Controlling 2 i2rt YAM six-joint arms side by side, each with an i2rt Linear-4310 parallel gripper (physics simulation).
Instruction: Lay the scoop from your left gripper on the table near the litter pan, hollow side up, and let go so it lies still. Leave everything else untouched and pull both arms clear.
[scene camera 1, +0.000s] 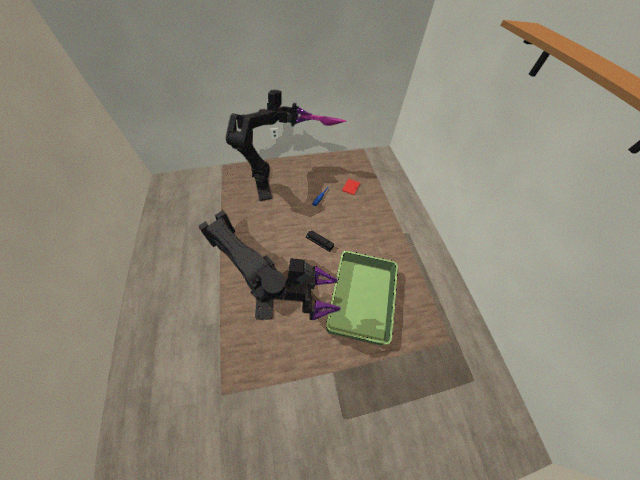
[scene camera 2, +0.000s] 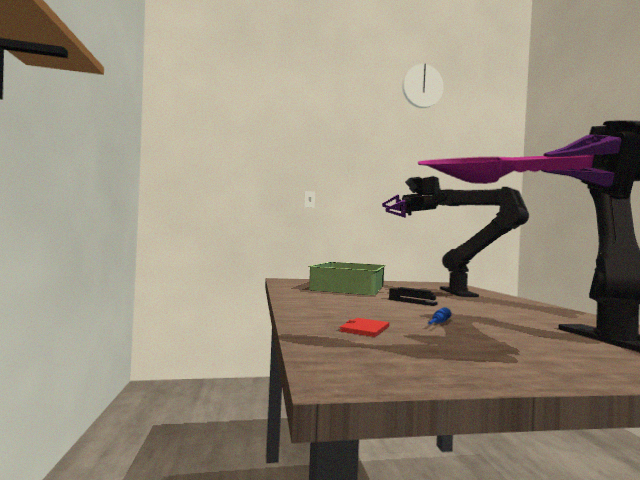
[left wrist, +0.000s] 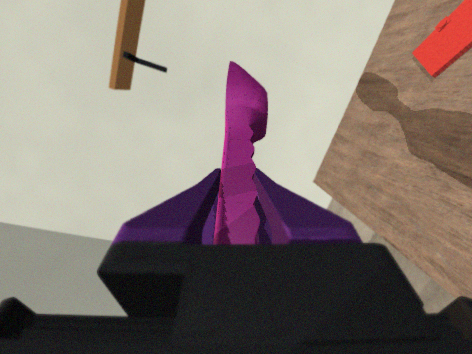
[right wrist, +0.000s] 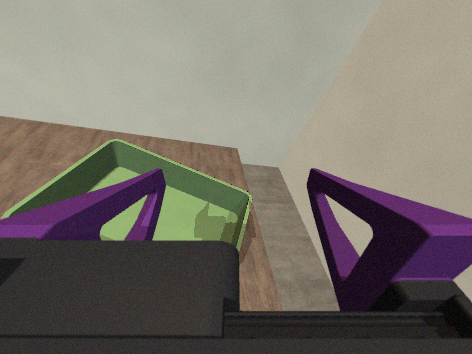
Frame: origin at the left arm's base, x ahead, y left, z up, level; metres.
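Where they show: left gripper, between the fingertips: (scene camera 1: 311, 116) (scene camera 2: 544, 162) (left wrist: 236, 177); right gripper, between the fingertips: (scene camera 1: 338, 294) (scene camera 2: 383, 207) (right wrist: 236, 176); left arm's base, origin of its link: (scene camera 1: 263, 187) (scene camera 2: 616, 341); right arm's base, origin of its link: (scene camera 2: 457, 292).
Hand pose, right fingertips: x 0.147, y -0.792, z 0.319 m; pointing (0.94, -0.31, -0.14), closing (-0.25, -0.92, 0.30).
Observation:
Things, the pixels of their top centre, and the offset from my right fingertips. Level surfaces: height alone.
- magenta scoop, centre of its top: (left wrist: 218, 118) (scene camera 2: 500, 153) (scene camera 1: 323, 116) dz -0.002, dx +0.219, dy +0.884 m
- table, height of its surface: dz -0.319 m
- green litter pan, centre of its top: (right wrist: 155, 204) (scene camera 2: 350, 265) (scene camera 1: 364, 293) dz -0.236, dx +0.148, dy +0.042 m
- black stapler-like object, centre of its top: (scene camera 2: 413, 288) (scene camera 1: 319, 237) dz -0.279, dx +0.059, dy +0.362 m
- blue screwdriver, centre of its top: (scene camera 2: 438, 311) (scene camera 1: 321, 193) dz -0.292, dx +0.148, dy +0.634 m
- flat red block, centre of its top: (scene camera 2: 365, 322) (left wrist: 451, 31) (scene camera 1: 351, 185) dz -0.306, dx +0.333, dy +0.663 m
My left gripper (scene camera 1: 311, 117) (scene camera 2: 547, 163) (left wrist: 236, 177) is shut on the handle of the magenta scoop (scene camera 1: 328, 120) (scene camera 2: 478, 167) (left wrist: 245, 107). It holds the scoop high above the table (scene camera 1: 268, 356) (scene camera 2: 439, 382). In scene camera 2 the scoop is about level, with its rim on top and its bowl bulging downward, so the hollow side faces up. The green litter pan (scene camera 1: 368, 289) (scene camera 2: 343, 279) (right wrist: 190, 185) stands on the table, well away from the scoop. My right gripper (scene camera 1: 338, 294) (scene camera 2: 387, 205) (right wrist: 236, 176) is open and empty, above the pan's near side.
A black stapler-like object (scene camera 1: 320, 240) (scene camera 2: 412, 296) lies beside the pan. A blue screwdriver (scene camera 1: 319, 197) (scene camera 2: 440, 315) and a flat red block (scene camera 1: 351, 186) (scene camera 2: 364, 326) (left wrist: 447, 42) lie farther up the table in scene camera 1. An orange-brown wall shelf (scene camera 1: 584, 54) (scene camera 2: 56, 41) (left wrist: 125, 45) is off to the side.

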